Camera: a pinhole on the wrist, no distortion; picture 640 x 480 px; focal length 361.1 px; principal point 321.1 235.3 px. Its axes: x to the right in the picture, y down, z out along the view. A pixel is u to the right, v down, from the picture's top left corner.
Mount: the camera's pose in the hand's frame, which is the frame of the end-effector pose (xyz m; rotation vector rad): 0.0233 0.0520 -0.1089 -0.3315 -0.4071 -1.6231
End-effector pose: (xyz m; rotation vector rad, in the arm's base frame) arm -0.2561 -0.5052 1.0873 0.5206 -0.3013 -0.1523
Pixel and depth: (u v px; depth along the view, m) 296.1 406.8 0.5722
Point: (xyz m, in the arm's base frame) -0.0966 -0.4746 1.6538
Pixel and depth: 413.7 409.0 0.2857
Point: -0.1715 -0.5338 1.3317
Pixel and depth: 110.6 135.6 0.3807
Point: -0.3348 -0.1806 1.3915
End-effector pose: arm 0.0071 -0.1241 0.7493 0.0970 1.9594 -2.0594
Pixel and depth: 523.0 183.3 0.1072
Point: 0.0218 -0.1377 0.7039
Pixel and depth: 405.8 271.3 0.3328
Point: 0.0368 -0.3563 0.6293
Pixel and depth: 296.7 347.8 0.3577
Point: -0.0237 -0.3554 0.5129
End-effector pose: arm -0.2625 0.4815 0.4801 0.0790 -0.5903 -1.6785
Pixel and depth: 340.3 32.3 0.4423
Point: -0.0945 0.7801 0.7615
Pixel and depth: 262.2 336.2 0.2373
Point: -0.1435 0.4159 0.6610
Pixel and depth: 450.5 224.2 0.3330
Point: -0.2642 0.5610 0.7272
